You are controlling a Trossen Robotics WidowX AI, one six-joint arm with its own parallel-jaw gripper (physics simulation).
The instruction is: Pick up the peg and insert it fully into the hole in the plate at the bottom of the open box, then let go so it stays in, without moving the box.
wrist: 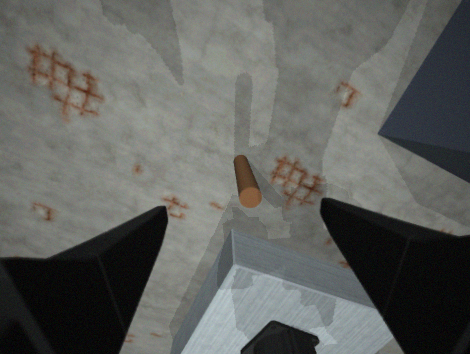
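Seen in the pictures: gripper, between the fingertips: (pixel 244 209); arm's base, origin of its link: (pixel 278 345).
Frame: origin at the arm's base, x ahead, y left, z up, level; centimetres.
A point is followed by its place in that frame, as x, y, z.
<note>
An orange-brown round peg (pixel 247 181) @(15.2, 14.0, 1.7) stands upright on the mottled grey surface, near the middle of the wrist view. Its round top end faces the camera. My gripper (pixel 244 209) @(14.2, 13.8, 3.4) is open, one black finger at the left and one at the right, with nothing between the fingertips. The peg shows in the gap between the fingertips, somewhat beyond them; the fingers do not touch it. The box with the hole plate cannot be made out for certain; a dark blue block-like shape (pixel 435 95) @(27.6, 3.9, -2.1) shows in part at the right edge, and no hole shows.
A brushed-metal block (pixel 285 295) @(6.7, 4.1, 0.1) lies at the bottom of the view, close to the peg and partly behind the right finger. A black part (pixel 280 339) @(2.3, 1.8, 1.0) shows over it at the bottom edge. The grey surface (pixel 140 125) @(13.0, 23.2, -5.4) carries rust-coloured marks and shadows.
</note>
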